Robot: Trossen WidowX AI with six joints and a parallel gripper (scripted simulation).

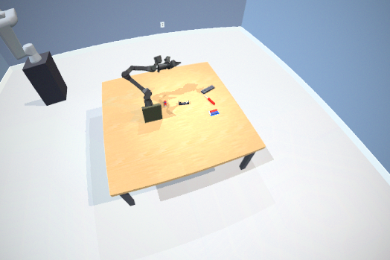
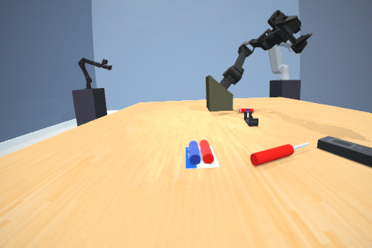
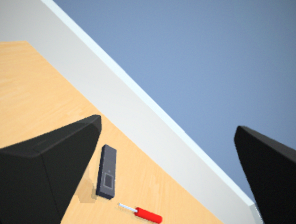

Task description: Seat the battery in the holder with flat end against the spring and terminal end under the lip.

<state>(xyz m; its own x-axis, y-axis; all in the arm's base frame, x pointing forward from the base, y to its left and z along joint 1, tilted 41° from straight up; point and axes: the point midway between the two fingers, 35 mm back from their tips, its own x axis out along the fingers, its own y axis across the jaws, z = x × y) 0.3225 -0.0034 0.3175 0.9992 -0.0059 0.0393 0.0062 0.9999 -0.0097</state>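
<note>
Now: the battery 33 cm below my gripper tip, 20 cm behind it and 13 cm to the right of it. The rest, counted from my gripper tip: black flat bar: 32 cm below, 28 cm ahead, 10 cm to the right; then red-handled screwdriver: 33 cm below, 23 cm to the right, 22 cm ahead.
</note>
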